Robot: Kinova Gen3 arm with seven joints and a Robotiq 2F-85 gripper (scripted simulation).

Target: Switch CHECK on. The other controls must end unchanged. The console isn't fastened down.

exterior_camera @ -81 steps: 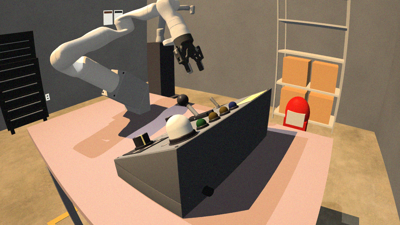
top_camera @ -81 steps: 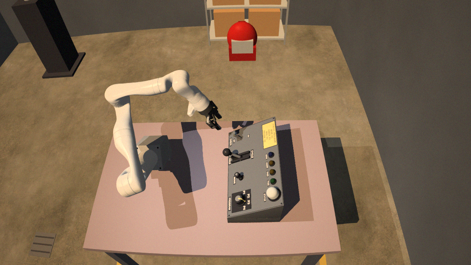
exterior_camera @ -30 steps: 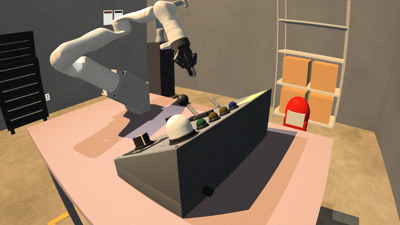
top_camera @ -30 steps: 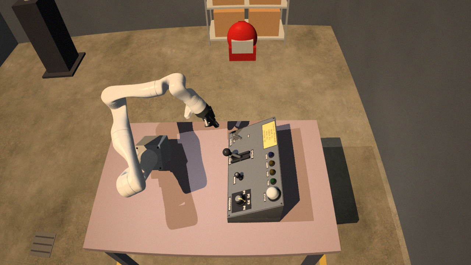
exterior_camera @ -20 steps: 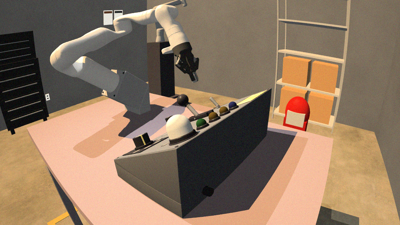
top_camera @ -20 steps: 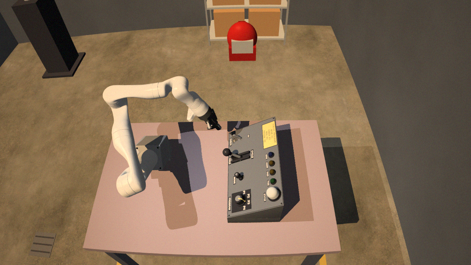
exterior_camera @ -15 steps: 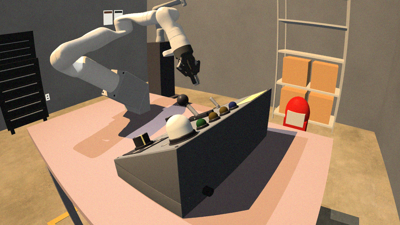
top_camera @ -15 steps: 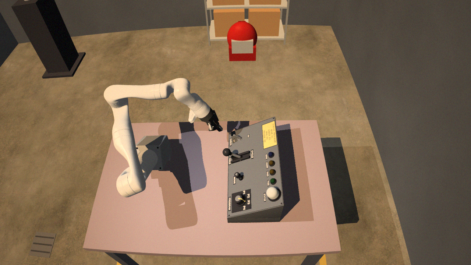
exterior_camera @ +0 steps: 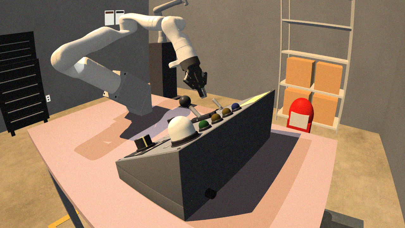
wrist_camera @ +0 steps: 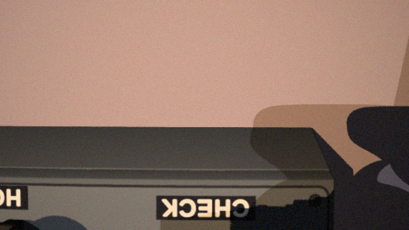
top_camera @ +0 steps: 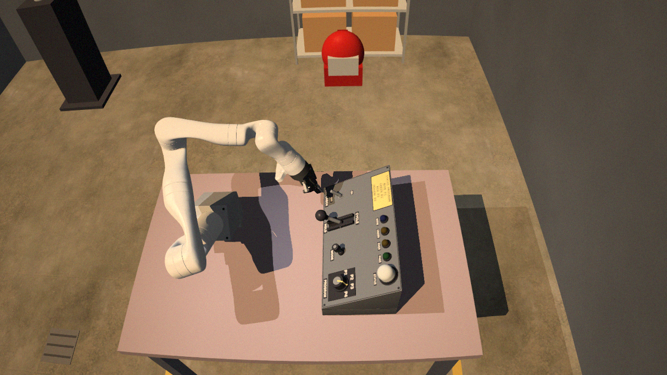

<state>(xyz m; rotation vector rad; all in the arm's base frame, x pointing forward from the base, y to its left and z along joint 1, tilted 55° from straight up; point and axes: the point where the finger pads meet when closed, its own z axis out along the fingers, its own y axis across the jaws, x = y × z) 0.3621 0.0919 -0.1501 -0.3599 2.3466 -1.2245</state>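
Right now my hand is 7 cm short of the check toggle and 3 cm above it. From my hand the other things lie so: mode toggle 8 cm ahead, 24 cm to the right, 4 cm below; then black ball lever 6 cm ahead, 12 cm to the right, 2 cm below.
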